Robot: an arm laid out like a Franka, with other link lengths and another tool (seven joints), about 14 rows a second.
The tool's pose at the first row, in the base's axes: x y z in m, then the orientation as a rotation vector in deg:
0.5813 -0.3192 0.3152 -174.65 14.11 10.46
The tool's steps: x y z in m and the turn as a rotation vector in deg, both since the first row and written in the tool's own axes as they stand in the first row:
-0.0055 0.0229 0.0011 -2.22 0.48 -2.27
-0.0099 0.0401 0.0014 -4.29 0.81 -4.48
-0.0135 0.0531 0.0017 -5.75 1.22 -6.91
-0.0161 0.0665 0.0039 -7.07 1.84 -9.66
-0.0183 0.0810 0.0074 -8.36 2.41 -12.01
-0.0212 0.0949 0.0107 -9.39 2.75 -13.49
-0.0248 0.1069 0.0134 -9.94 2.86 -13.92
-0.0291 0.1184 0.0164 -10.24 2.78 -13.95
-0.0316 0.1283 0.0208 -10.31 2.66 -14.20
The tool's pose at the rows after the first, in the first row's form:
0.5720 -0.3408 0.3132 -177.05 10.59 9.98
0.5649 -0.3570 0.3123 -179.20 7.08 9.68
0.5592 -0.3692 0.3116 178.80 -3.15 -9.04
0.5542 -0.3818 0.3088 177.67 1.21 -7.99
0.5492 -0.3954 0.3047 176.45 4.91 -7.06
0.5437 -0.4084 0.3008 175.43 7.22 -6.53
0.5379 -0.4194 0.2978 174.87 7.90 -6.38
0.5315 -0.4298 0.2945 174.57 7.97 -6.52
0.5269 -0.4387 0.2898 174.50 8.36 -6.69

